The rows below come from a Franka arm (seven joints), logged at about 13 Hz.
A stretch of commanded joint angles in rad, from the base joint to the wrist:
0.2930, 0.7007, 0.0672, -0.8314, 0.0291, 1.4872, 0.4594
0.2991, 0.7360, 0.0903, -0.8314, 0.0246, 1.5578, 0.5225
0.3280, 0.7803, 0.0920, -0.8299, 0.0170, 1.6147, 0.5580
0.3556, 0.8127, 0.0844, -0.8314, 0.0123, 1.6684, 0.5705
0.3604, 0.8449, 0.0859, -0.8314, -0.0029, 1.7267, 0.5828
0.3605, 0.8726, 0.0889, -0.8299, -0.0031, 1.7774, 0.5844
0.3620, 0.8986, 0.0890, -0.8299, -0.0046, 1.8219, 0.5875
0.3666, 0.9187, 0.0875, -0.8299, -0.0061, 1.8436, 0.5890
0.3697, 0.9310, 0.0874, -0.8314, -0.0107, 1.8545, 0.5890
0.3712, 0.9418, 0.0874, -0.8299, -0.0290, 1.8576, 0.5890
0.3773, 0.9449, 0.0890, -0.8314, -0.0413, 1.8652, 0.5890
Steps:
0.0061, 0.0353, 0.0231, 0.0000, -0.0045, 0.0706, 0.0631
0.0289, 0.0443, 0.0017, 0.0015, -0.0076, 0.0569, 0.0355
0.0276, 0.0324, -0.0076, -0.0015, -0.0047, 0.0537, 0.0125
0.0048, 0.0322, 0.0015, 0.0000, -0.0152, 0.0583, 0.0123
0.0001, 0.0277, 0.0030, 0.0015, -0.0002, 0.0507, 0.0016
0.0015, 0.0260, 0.0001, 0.0000, -0.0015, 0.0445, 0.0031
0.0046, 0.0201, -0.0015, 0.0000, -0.0015, 0.0217, 0.0015
0.0031, 0.0123, -0.0001, -0.0015, -0.0046, 0.0109, 0.0000
0.0015, 0.0108, 0.0000, 0.0015, -0.0183, 0.0031, 0.0000
0.0061, 0.0031, 0.0016, -0.0015, -0.0123, 0.0076, 0.0000

